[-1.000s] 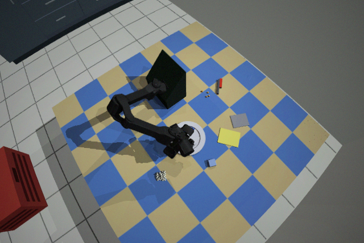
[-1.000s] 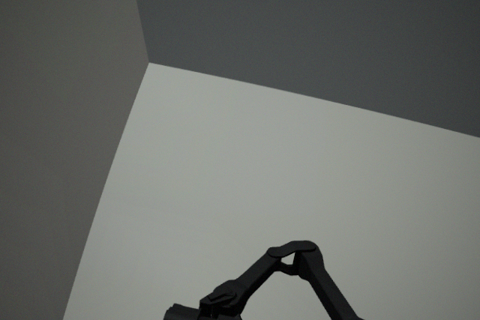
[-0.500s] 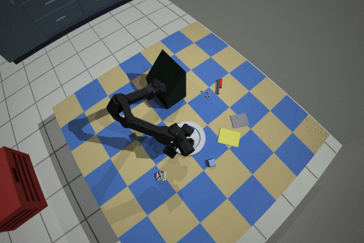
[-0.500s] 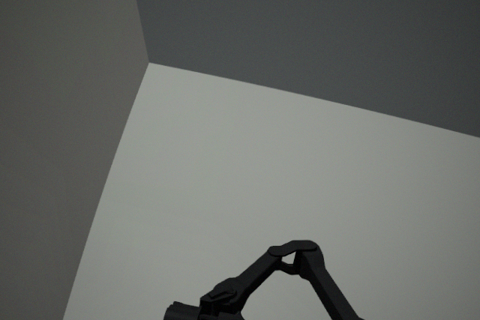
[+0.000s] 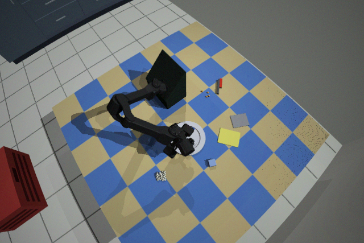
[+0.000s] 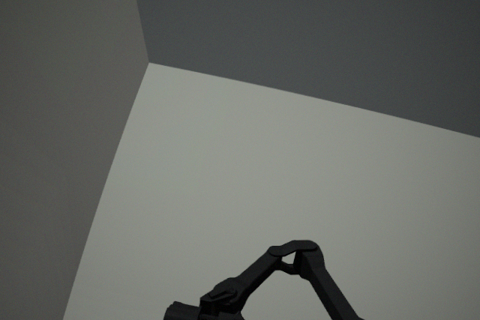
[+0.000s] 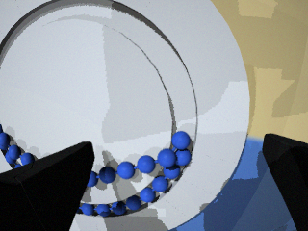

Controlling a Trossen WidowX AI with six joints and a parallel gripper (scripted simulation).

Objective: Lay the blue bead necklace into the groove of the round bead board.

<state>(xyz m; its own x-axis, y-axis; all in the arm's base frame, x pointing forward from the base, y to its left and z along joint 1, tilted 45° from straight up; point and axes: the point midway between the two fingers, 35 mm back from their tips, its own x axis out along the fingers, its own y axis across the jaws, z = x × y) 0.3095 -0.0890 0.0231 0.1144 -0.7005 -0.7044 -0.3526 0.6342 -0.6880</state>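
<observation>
Right now the round white bead board is 60 mm to the left of my gripper tip, 10 mm below it and 10 mm behind it. Also, from my gripper tip: small blue cube 180 mm ahead, 100 mm to the left, 10 mm below; grey square 380 mm to the left, 70 mm ahead, 20 mm below; yellow pad 260 mm to the left, 110 mm ahead, 20 mm below.
</observation>
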